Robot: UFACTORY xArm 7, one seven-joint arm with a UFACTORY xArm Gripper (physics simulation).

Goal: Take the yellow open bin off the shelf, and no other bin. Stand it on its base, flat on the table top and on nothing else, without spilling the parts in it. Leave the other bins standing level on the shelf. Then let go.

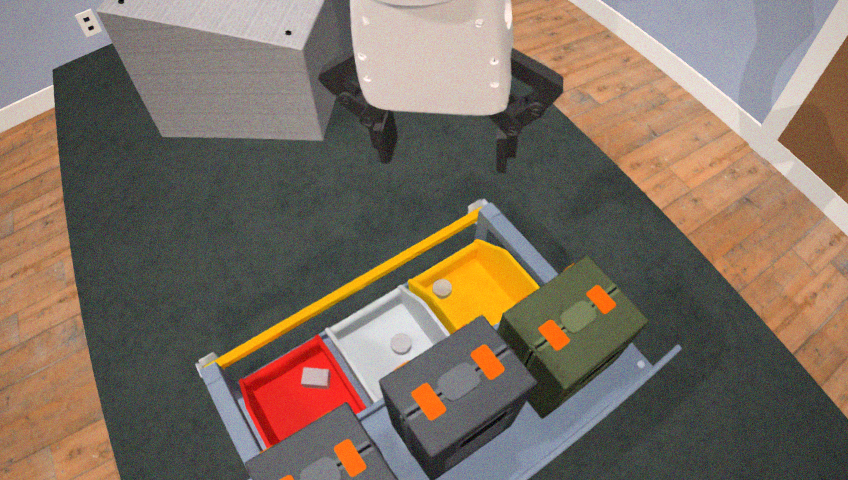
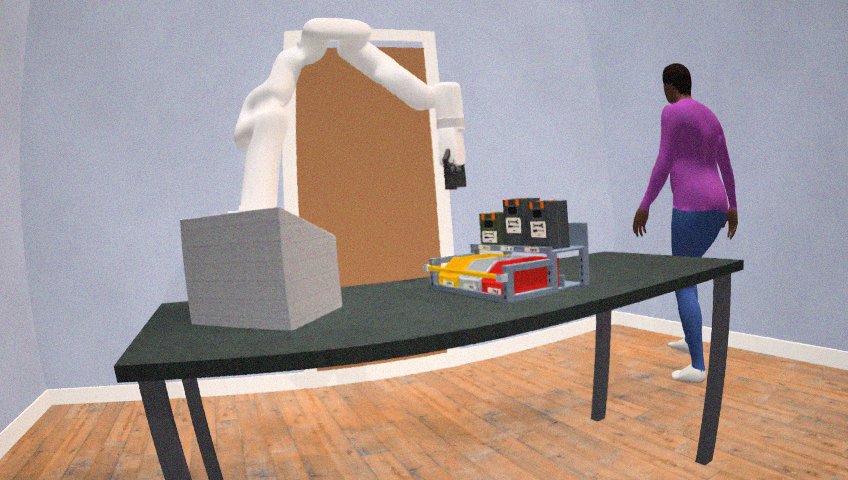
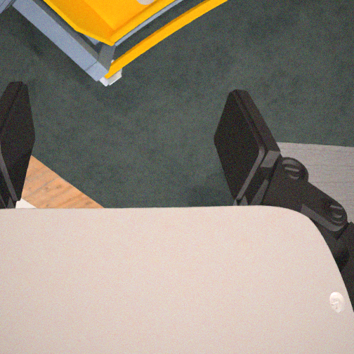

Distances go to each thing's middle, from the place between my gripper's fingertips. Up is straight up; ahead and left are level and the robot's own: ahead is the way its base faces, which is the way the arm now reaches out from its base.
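Positions counted from my hand: yellow bar point(image 1: 302, 316), 210 mm below my hand, 40 mm behind it and 90 mm to the right of it; yellow open bin point(image 1: 486, 280), 230 mm below my hand, 40 mm ahead of it and 30 mm to the left of it; red bin point(image 1: 279, 405), 230 mm below my hand, 80 mm ahead of it and 190 mm to the right of it.
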